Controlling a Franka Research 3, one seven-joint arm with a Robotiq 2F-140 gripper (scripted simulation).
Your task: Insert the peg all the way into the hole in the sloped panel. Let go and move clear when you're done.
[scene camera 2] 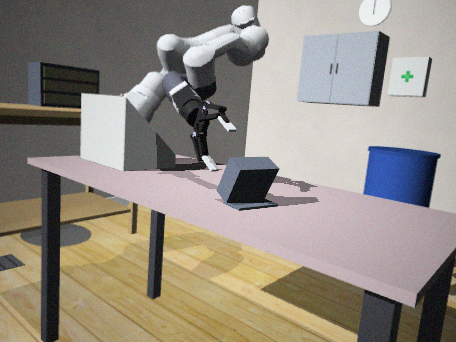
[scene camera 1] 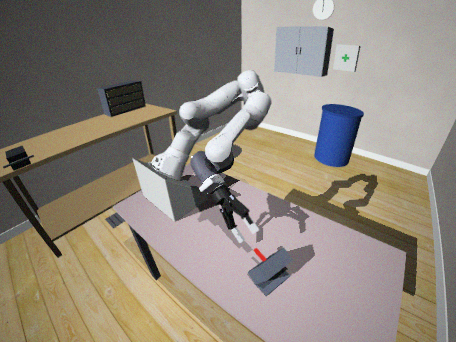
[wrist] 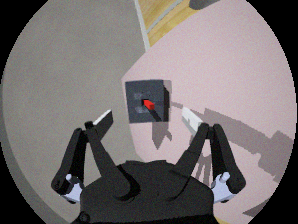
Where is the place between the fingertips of my gripper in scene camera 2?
223,151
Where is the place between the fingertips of my gripper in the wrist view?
147,115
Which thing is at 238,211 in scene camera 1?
My gripper.
